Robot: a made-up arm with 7 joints. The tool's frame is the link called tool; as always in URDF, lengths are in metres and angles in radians.
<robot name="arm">
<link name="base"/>
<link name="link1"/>
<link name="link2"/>
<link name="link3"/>
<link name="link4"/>
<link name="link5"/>
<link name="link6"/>
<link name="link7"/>
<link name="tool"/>
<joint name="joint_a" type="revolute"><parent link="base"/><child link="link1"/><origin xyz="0.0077 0.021 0.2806"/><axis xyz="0 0 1"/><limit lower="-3.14" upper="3.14"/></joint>
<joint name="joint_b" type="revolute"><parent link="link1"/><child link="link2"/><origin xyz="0.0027 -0.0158 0.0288" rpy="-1.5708 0 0"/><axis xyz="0 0 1"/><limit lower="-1.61" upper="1.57"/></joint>
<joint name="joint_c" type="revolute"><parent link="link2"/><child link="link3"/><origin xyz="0.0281 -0.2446 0.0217" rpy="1.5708 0 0"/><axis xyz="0 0 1"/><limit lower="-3.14" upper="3.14"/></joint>
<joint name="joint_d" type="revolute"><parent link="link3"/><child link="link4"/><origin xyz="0.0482 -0.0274 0.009" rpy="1.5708 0 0"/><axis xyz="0 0 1"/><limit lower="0.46" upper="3.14"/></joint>
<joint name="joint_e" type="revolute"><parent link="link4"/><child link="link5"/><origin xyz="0.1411 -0.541 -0.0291" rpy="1.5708 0 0"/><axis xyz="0 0 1"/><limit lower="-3.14" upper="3.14"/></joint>
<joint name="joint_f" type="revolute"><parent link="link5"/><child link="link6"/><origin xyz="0.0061 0.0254 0.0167" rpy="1.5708 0 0"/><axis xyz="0 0 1"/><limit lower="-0.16" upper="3.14"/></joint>
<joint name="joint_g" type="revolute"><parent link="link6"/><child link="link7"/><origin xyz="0.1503 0.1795 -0.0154" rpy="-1.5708 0 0"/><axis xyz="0 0 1"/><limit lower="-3.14" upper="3.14"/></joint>
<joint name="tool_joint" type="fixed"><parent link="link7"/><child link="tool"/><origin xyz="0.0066 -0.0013 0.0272" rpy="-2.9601 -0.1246 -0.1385"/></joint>
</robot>
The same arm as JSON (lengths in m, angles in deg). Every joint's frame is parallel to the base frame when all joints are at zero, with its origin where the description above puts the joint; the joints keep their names.
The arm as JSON. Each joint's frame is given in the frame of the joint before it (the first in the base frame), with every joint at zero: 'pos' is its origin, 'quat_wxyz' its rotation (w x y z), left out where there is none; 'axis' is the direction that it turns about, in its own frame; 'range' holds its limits. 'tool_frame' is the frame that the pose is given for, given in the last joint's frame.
{
  "length_unit": "m",
  "angle_unit": "deg",
  "joints": [
    {
      "joint": "joint_a",
      "pos": [
        0.0077,
        0.021,
        0.2806
      ],
      "axis": [
        0.0,
        0.0,
        1.0
      ],
      "range": [
        -179.91,
        179.91
      ]
    },
    {
      "joint": "joint_b",
      "pos": [
        0.0027,
        -0.0158,
        0.0288
      ],
      "axis": [
        0.0,
        1.0,
        0.0
      ],
      "range": [
        -92.25,
        89.95
      ]
    },
    {
      "joint": "joint_c",
      "pos": [
        0.0281,
        0.0217,
        0.2446
      ],
      "axis": [
        0.0,
        0.0,
        1.0
      ],
      "range": [
        -179.91,
        179.91
      ]
    },
    {
      "joint": "joint_d",
      "pos": [
        0.0482,
        -0.0274,
        0.009
      ],
      "axis": [
        0.0,
        -1.0,
        0.0
      ],
      "range": [
        26.36,
        179.91
      ]
    },
    {
      "joint": "joint_e",
      "pos": [
        0.1411,
        0.0291,
        -0.541
      ],
      "axis": [
        0.0,
        0.0,
        -1.0
      ],
      "range": [
        -179.91,
        179.91
      ]
    },
    {
      "joint": "joint_f",
      "pos": [
        0.0061,
        -0.0254,
        -0.0167
      ],
      "axis": [
        0.0,
        1.0,
        0.0
      ],
      "range": [
        -9.17,
        179.91
      ]
    },
    {
      "joint": "joint_g",
      "pos": [
        0.1503,
        -0.0154,
        -0.1795
      ],
      "axis": [
        0.0,
        0.0,
        -1.0
      ],
      "range": [
        -179.91,
        179.91
      ]
    }
  ],
  "tool_frame": {
    "pos": [
      0.0066,
      0.0013,
      -0.0272
    ],
    "quat_wxyz": [
      0.991961,
      0.085943,
      0.068113,
      0.063148
    ]
  }
}

